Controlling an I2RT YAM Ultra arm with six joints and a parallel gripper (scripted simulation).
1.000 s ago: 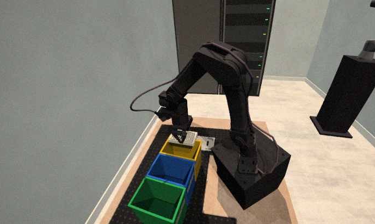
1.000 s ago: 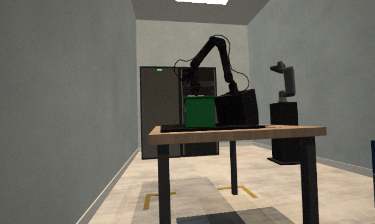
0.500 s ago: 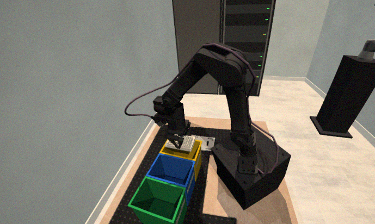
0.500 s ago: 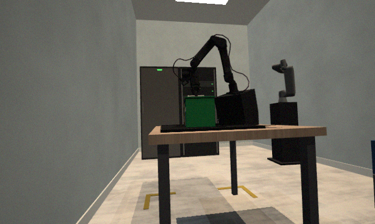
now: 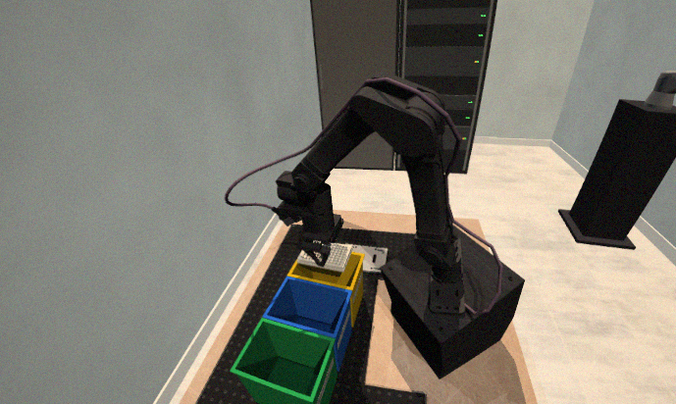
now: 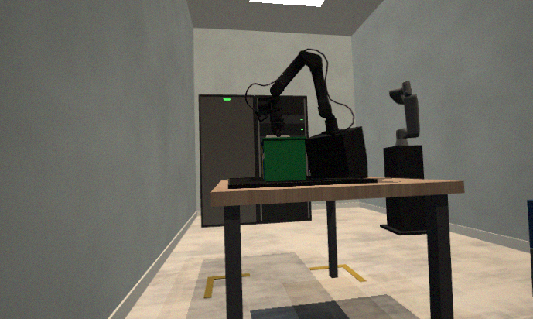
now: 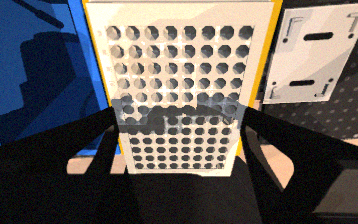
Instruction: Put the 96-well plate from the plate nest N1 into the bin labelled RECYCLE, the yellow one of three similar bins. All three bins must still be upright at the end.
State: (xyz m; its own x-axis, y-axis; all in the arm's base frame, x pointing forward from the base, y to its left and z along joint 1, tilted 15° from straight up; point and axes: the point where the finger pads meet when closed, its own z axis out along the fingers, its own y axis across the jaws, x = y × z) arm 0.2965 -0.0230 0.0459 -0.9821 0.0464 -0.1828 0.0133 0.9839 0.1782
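Right now my hand is 14 cm above the yellow bin. Also, from my hand: blue bin 14 cm below, 13 cm to the left; then white 96-well plate 1 cm below; then green bin 26 cm to the left, 14 cm below, 1 cm ahead.
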